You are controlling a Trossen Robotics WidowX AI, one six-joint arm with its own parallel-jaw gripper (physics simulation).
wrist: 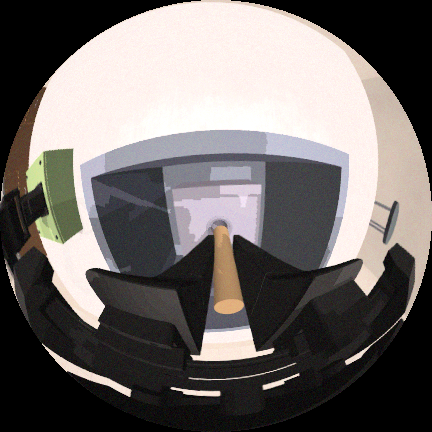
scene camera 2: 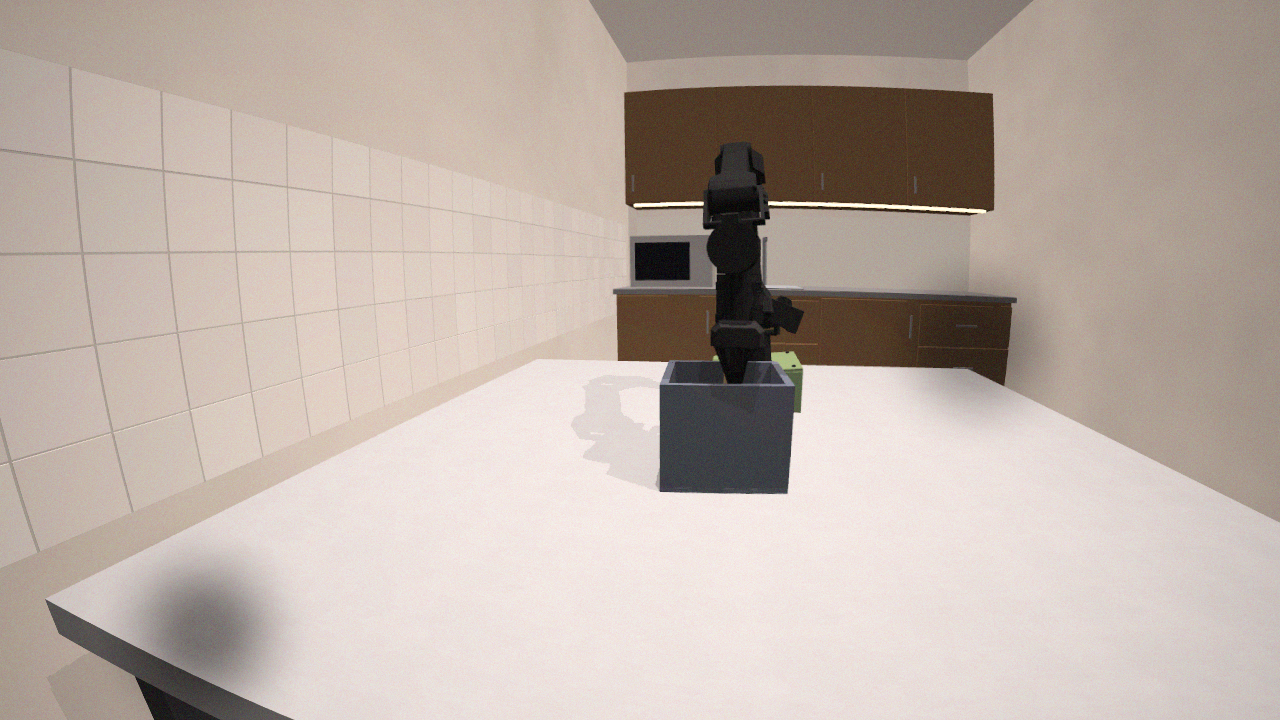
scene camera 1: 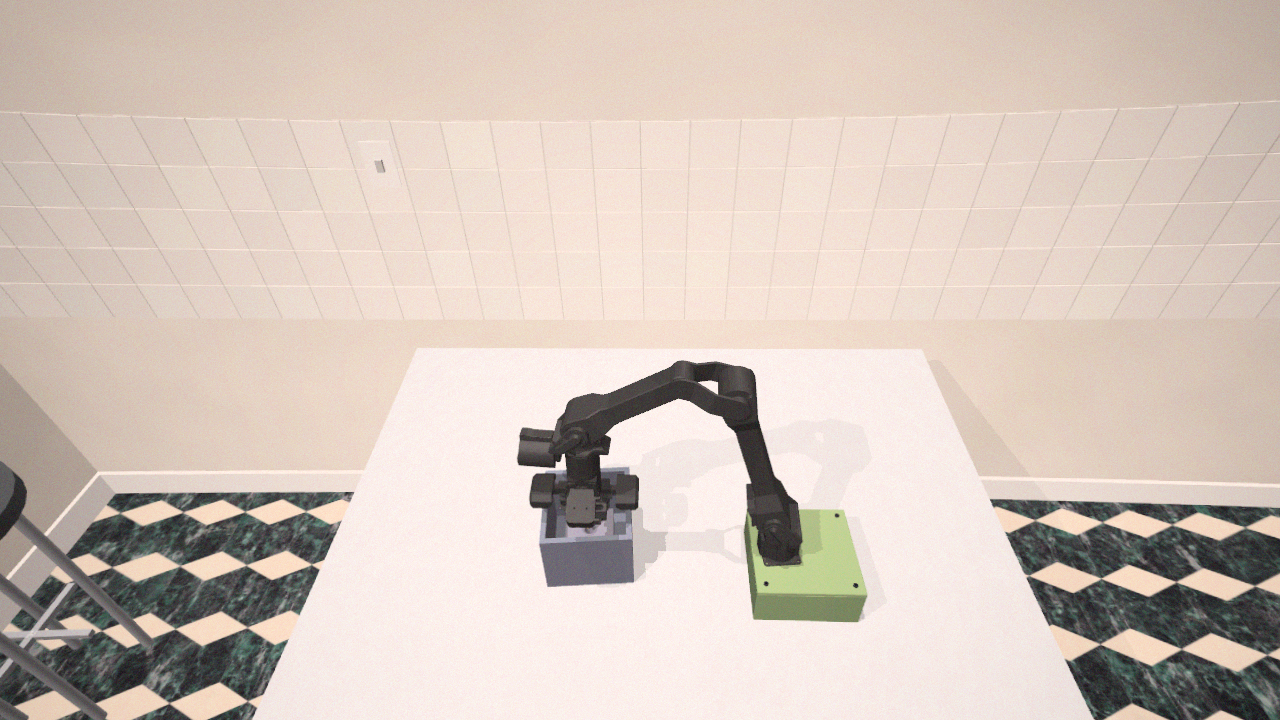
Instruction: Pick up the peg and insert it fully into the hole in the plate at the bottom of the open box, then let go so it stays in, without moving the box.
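Frame: origin at the arm's base, x right, y back, z down, level; centimetres.
Where they show: gripper, fingertip midpoint: [wrist: 223, 240]; arm's base, link origin: [wrist: 40, 199] [scene camera 1: 778, 550].
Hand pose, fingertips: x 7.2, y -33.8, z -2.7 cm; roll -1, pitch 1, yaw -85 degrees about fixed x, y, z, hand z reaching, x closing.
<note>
Things, the pixels of their top centre, and the offset from my fingertips. "spot": a spot on its surface instead. Level surfaces: height alone.
- open box, top centre: [wrist: 227, 284] [scene camera 2: 725, 371] [scene camera 1: 586, 503] dx +1.4, dy +0.1, dz -2.9 cm
- peg, top centre: [wrist: 230, 307] dx +0.9, dy +0.1, dz -4.9 cm
- hole, surface spot: [wrist: 219, 222] spot: dx +2.3, dy -0.2, dz +8.4 cm
- pale plate, top centre: [wrist: 218, 228] [scene camera 1: 589, 528] dx +1.4, dy +0.1, dz +4.8 cm
- white table, surface height: dz +10.9 cm
The open box [scene camera 1: 587, 562] [scene camera 2: 725, 440] [wrist: 220, 142] is blue-grey and stands upright on the table. My gripper [wrist: 223, 240] is shut on the peg [wrist: 227, 272], a round tan rod, and its fingers reach down inside the box walls. In the wrist view the peg's far end overlaps the near edge of the hole [wrist: 219, 222] in the pale plate [wrist: 241, 205] at the box bottom. Part of the hole's dark rim shows beyond the peg. I cannot tell whether the peg's tip is in the hole. In both scene views the peg is mostly hidden by the gripper and the box.
The arm's green base block [scene camera 1: 823, 559] [scene camera 2: 791, 383] [wrist: 62, 195] stands on the white table [scene camera 1: 465, 653] [scene camera 2: 537, 608] [wrist: 210, 75], to the right of the box in scene camera 1. The box walls surround the fingers. A stool [scene camera 1: 80, 573] [wrist: 391, 222] stands on the floor off the table.
</note>
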